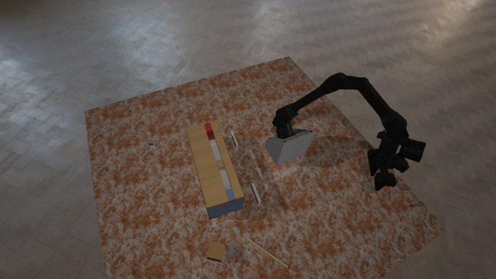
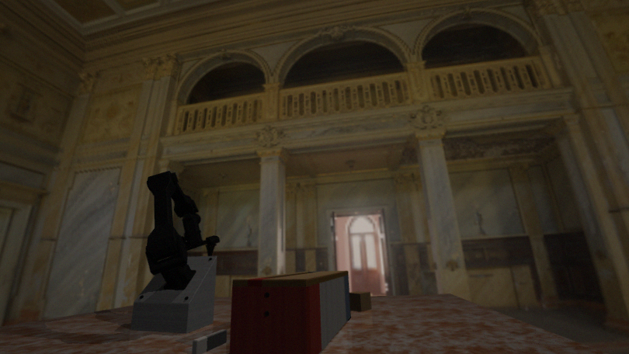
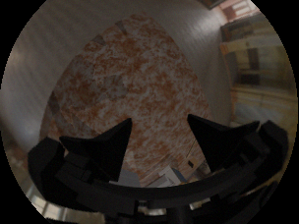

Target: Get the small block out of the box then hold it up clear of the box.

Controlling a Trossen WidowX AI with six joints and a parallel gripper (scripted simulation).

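The box is 50 cm ahead of my gripper tip, 37 cm to the right of it and 9 cm below it. Also, from my gripper tip: thin wooden stick: 47 cm ahead, 15 cm below, 3 cm to the left; grey piece: 76 cm ahead, 64 cm to the right, 15 cm below; tan block: 51 cm ahead, 35 cm to the right, 7 cm below.
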